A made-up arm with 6 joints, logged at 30 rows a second.
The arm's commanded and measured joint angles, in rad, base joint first. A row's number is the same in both.
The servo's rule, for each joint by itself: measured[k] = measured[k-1] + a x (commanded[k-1-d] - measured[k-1]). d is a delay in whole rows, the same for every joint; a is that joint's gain. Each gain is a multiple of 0.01, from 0.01 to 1. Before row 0 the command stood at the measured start. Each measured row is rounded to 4 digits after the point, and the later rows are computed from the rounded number. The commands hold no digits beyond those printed.
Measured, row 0:
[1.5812, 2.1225, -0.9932, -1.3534, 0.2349, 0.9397]
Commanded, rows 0 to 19:
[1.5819, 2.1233, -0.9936, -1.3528, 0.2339, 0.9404]
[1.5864, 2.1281, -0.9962, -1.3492, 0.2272, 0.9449]
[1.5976, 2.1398, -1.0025, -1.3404, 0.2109, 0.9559]
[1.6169, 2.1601, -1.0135, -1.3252, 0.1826, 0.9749]
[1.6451, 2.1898, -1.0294, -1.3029, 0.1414, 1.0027]
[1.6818, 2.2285, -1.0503, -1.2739, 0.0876, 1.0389]
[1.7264, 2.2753, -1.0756, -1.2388, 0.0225, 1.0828]
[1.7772, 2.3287, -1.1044, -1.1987, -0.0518, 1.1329]
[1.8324, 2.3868, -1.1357, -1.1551, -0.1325, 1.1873]
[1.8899, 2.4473, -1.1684, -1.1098, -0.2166, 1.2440]
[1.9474, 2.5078, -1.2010, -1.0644, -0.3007, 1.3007]
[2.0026, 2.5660, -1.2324, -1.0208, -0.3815, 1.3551]
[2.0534, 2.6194, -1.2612, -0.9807, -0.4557, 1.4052]
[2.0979, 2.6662, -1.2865, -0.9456, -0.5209, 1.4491]
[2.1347, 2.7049, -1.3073, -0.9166, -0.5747, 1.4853]
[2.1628, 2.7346, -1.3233, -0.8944, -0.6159, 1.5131]
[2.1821, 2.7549, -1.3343, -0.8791, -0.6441, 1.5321]
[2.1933, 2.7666, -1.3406, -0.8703, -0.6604, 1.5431]
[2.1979, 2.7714, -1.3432, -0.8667, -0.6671, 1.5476]
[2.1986, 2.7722, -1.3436, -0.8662, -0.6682, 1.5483]
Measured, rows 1 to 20:
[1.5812, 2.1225, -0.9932, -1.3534, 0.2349, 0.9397]
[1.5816, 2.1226, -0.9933, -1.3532, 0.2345, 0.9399]
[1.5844, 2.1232, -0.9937, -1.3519, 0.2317, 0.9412]
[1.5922, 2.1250, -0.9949, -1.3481, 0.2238, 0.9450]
[1.6068, 2.1289, -0.9975, -1.3405, 0.2081, 0.9528]
[1.6294, 2.1356, -1.0020, -1.3281, 0.1828, 0.9658]
[1.6603, 2.1458, -1.0088, -1.3102, 0.1466, 0.9848]
[1.6993, 2.1600, -1.0182, -1.2866, 0.0994, 1.0103]
[1.7453, 2.1786, -1.0303, -1.2576, 0.0419, 1.0422]
[1.7967, 2.2015, -1.0451, -1.2238, -0.0244, 1.0799]
[1.8517, 2.2285, -1.0624, -1.1862, -0.0974, 1.1226]
[1.9082, 2.2592, -1.0818, -1.1460, -0.1747, 1.1689]
[1.9639, 2.2929, -1.1029, -1.1047, -0.2533, 1.2173]
[2.0167, 2.3288, -1.1251, -1.0638, -0.3302, 1.2662]
[2.0646, 2.3659, -1.1477, -1.0248, -0.4027, 1.3138]
[2.1060, 2.4032, -1.1700, -0.9891, -0.4681, 1.3584]
[2.1395, 2.4397, -1.1915, -0.9578, -0.5243, 1.3986]
[2.1646, 2.4744, -1.2115, -0.9318, -0.5698, 1.4333]
[2.1815, 2.5065, -1.2296, -0.9115, -0.6042, 1.4618]
[2.1912, 2.5356, -1.2455, -0.8967, -0.6281, 1.4841]
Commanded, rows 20 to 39:
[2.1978, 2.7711, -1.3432, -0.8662, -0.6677, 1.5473]
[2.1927, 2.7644, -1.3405, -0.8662, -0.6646, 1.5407]
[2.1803, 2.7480, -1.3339, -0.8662, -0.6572, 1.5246]
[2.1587, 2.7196, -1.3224, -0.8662, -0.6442, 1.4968]
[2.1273, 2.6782, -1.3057, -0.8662, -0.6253, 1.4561]
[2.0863, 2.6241, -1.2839, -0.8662, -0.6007, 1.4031]
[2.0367, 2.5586, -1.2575, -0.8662, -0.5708, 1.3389]
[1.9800, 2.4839, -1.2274, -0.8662, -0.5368, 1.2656]
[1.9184, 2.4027, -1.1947, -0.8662, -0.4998, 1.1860]
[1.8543, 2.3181, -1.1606, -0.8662, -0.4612, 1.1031]
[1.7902, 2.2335, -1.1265, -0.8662, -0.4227, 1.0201]
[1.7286, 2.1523, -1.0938, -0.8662, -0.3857, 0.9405]
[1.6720, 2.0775, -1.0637, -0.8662, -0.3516, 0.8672]
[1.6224, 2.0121, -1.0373, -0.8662, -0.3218, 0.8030]
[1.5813, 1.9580, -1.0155, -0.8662, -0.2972, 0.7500]
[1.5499, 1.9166, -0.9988, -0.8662, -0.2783, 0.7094]
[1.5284, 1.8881, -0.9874, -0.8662, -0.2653, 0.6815]
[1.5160, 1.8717, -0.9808, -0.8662, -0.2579, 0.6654]
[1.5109, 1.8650, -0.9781, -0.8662, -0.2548, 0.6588]
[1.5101, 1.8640, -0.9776, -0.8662, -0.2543, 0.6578]
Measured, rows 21 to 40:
[2.1956, 2.5616, -1.2592, -0.8866, -0.6433, 1.5008]
[2.1969, 2.5846, -1.2710, -0.8799, -0.6526, 1.5129]
[2.1944, 2.6044, -1.2807, -0.8754, -0.6572, 1.5201]
[2.1861, 2.6202, -1.2881, -0.8724, -0.6572, 1.5213]
[2.1699, 2.6311, -1.2929, -0.8704, -0.6523, 1.5149]
[2.1448, 2.6363, -1.2947, -0.8690, -0.6420, 1.4996]
[2.1103, 2.6350, -1.2932, -0.8681, -0.6263, 1.4745]
[2.0669, 2.6266, -1.2882, -0.8675, -0.6052, 1.4392]
[2.0156, 2.6109, -1.2797, -0.8671, -0.5792, 1.3941]
[1.9583, 2.5880, -1.2678, -0.8668, -0.5490, 1.3400]
[1.8969, 2.5583, -1.2528, -0.8666, -0.5156, 1.2784]
[1.8339, 2.5226, -1.2351, -0.8665, -0.4803, 1.2112]
[1.7718, 2.4819, -1.2153, -0.8664, -0.4444, 1.1408]
[1.7129, 2.4374, -1.1941, -0.8663, -0.4091, 1.0697]
[1.6595, 2.3906, -1.1721, -0.8663, -0.3759, 1.0004]
[1.6134, 2.3430, -1.1502, -0.8663, -0.3460, 0.9353]
[1.5759, 2.2961, -1.1290, -0.8663, -0.3203, 0.8766]
[1.5479, 2.2512, -1.1092, -0.8663, -0.2994, 0.8259]
[1.5291, 2.2095, -1.0912, -0.8663, -0.2836, 0.7842]
[1.5184, 2.1716, -1.0754, -0.8663, -0.2727, 0.7516]

